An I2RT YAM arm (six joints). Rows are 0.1 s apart.
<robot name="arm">
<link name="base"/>
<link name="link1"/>
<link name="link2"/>
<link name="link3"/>
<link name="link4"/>
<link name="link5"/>
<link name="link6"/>
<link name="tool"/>
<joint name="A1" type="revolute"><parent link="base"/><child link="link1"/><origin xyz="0 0 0.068"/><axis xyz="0 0 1"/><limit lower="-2.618" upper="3.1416"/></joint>
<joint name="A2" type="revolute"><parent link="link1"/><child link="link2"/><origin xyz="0.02 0.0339 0.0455"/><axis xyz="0 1 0"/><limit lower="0" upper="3.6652"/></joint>
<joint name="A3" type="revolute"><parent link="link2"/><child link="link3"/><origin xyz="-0.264 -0.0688 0"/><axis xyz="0 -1 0"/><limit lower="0" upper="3.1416"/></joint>
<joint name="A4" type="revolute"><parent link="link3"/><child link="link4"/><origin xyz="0.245 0.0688 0.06"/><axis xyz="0 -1 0"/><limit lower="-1.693" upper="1.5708"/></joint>
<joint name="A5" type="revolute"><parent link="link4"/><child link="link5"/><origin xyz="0.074 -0.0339 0.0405"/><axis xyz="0 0 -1"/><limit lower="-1.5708" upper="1.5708"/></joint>
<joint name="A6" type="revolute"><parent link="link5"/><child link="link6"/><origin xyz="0.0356 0 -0.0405"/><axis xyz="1 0 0"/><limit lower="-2.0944" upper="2.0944"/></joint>
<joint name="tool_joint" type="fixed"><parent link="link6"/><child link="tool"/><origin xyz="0 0 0" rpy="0 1.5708 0"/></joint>
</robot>
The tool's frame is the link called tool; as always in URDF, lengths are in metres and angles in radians.
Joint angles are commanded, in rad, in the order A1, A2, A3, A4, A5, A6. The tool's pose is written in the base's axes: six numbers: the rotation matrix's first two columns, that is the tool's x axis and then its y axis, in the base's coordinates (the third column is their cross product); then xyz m. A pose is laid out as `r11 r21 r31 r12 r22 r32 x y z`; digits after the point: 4 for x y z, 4 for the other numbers.
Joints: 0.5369, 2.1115, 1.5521, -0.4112, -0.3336, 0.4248
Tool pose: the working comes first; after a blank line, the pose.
Where each joint sits with the arm in this pose, in the base's axes (m; each line is computed from the numbers above, not from the rounded line before):
A1: 0.0000 0.0000 0.0680
A2: -0.0002 0.0394 0.1135
A3: 0.1518 0.0497 0.3398
A4: 0.3224 0.2314 0.2607
A5: 0.4044 0.2407 0.2225
A6: 0.3860 0.2433 0.1719
the tool: 0.3860 0.2433 0.1719

-0.9108 -0.0889 -0.4032 -0.2929 0.8275 0.4790 0.3860 0.2433 0.1719
